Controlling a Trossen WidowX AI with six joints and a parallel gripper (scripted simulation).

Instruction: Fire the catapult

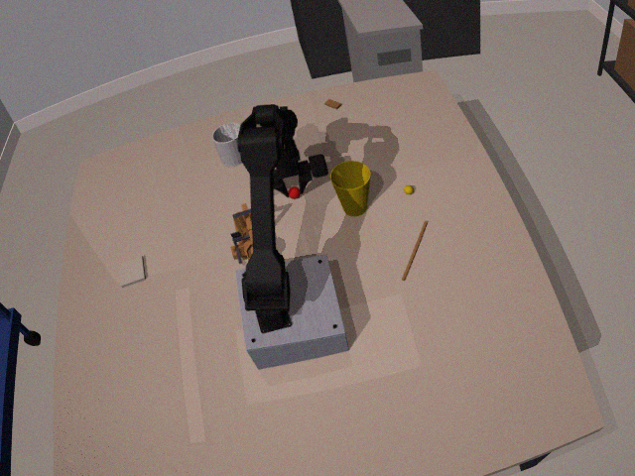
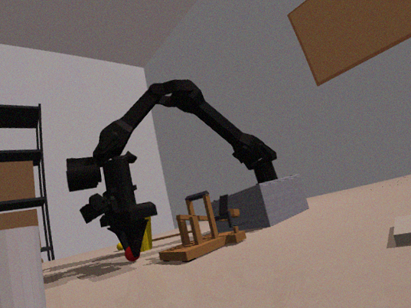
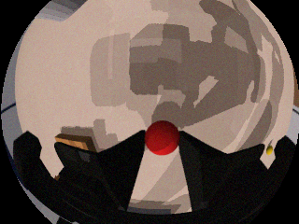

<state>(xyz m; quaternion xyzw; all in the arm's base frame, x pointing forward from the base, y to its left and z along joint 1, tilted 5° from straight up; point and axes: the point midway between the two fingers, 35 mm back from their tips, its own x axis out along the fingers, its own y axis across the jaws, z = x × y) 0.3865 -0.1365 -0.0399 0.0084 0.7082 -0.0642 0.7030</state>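
Right now my gripper tip is 11 cm past the wooden catapult, 15 cm to the right of it and 4 cm below it. Round my gripper tip: yellow cup: 9 cm behind, 13 cm to the right, 2 cm above; white mug: 23 cm ahead, 13 cm to the left, 2 cm above; red ball: 1 cm above.
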